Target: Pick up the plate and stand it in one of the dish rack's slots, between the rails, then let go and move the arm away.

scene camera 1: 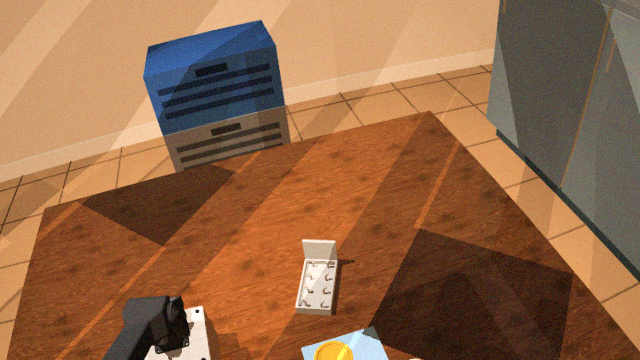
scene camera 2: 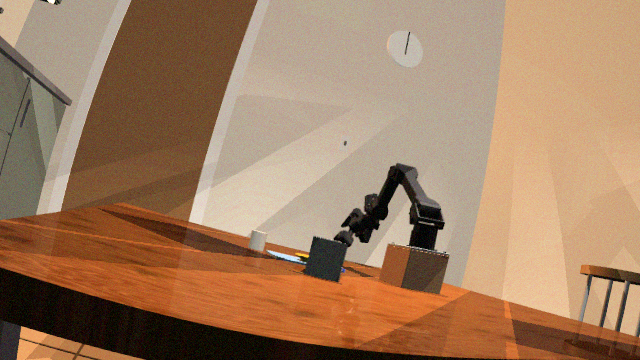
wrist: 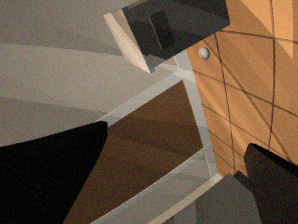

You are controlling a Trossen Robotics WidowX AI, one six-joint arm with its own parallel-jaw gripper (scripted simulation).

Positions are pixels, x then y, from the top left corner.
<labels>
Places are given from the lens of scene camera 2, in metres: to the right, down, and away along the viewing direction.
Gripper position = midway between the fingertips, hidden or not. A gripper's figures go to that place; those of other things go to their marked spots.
my gripper (scene camera 2: 337,232): 0.07, 0.22, 1.75
dish rack (scene camera 2: 326,258): 0.01, 0.16, 0.84
</labels>
